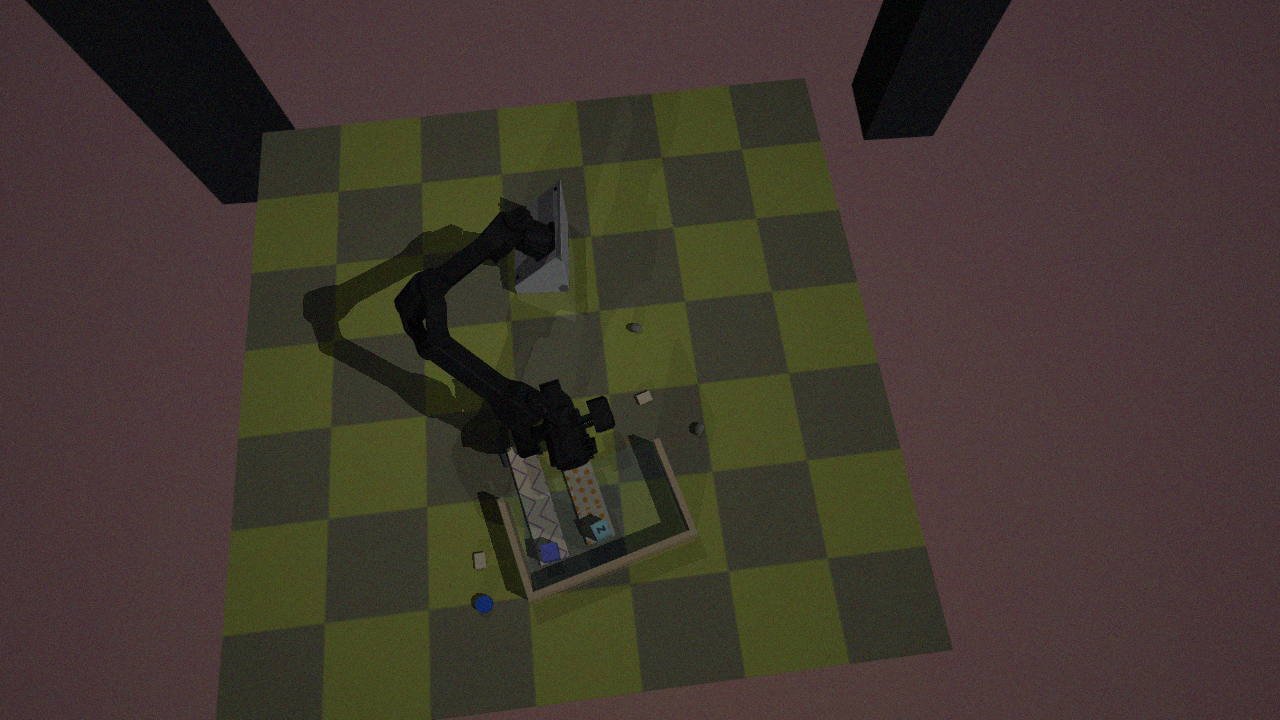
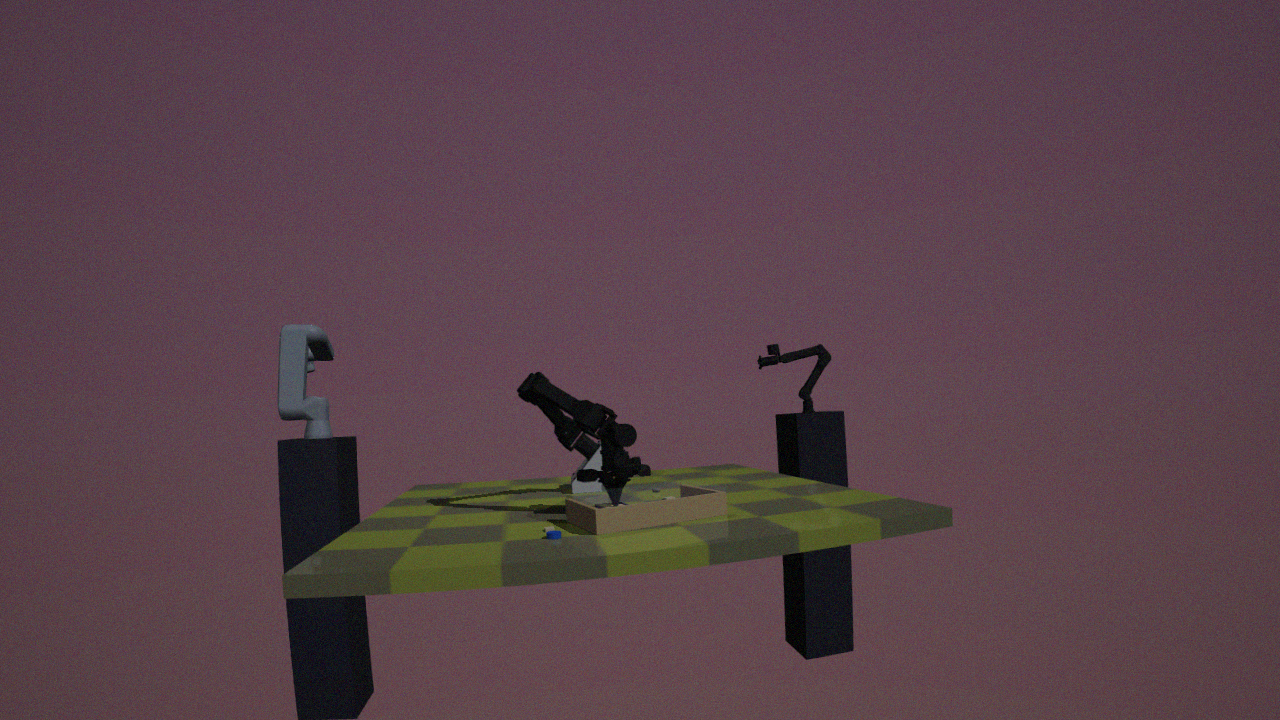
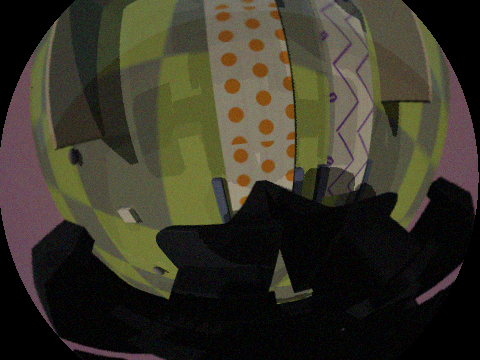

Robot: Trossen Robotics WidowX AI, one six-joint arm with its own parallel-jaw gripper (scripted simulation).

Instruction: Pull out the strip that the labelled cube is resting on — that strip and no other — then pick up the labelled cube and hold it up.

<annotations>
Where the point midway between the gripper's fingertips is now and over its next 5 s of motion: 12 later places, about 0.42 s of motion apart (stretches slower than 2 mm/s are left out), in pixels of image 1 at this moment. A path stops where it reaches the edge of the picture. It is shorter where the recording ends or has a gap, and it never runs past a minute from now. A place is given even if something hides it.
My gripper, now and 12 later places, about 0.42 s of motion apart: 568, 438; 565, 430; 562, 421; 559, 414; 556, 405; 553, 397; 550, 389; 547, 381; 544, 374; 541, 366; 540, 362; 541, 366; 548, 387
</annotations>
